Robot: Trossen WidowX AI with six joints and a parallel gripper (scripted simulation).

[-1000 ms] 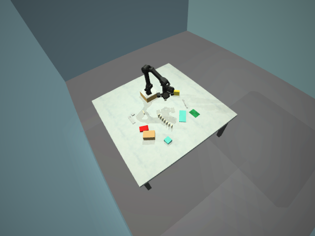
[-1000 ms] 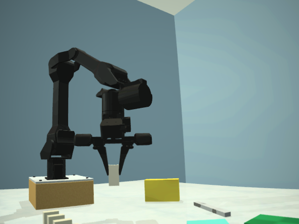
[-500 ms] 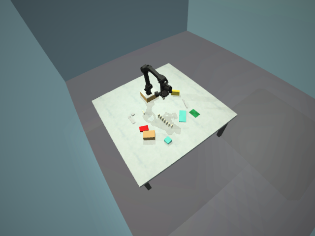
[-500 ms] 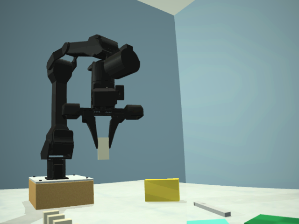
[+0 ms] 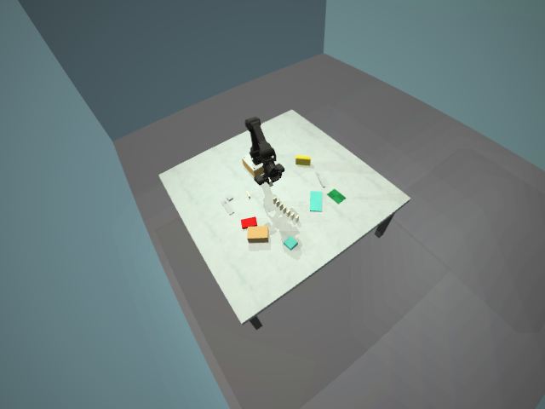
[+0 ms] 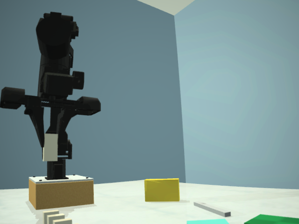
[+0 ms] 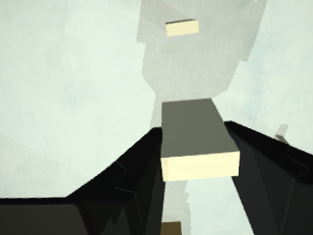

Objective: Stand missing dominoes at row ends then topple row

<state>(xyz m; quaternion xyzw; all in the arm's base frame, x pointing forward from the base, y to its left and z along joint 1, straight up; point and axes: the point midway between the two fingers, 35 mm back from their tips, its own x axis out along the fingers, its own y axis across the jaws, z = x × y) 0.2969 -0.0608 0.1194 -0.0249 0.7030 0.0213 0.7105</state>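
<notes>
The red block is 220 mm to the right of my gripper tip, 150 mm below it and 80 mm ahead of it. Round my gripper tip: tan block: 220 mm to the right, 200 mm ahead, 130 mm below; grey piece: 240 mm to the right, 170 mm behind, 150 mm below; cyan sheet: 220 mm to the left, 180 mm ahead, 160 mm below.
</notes>
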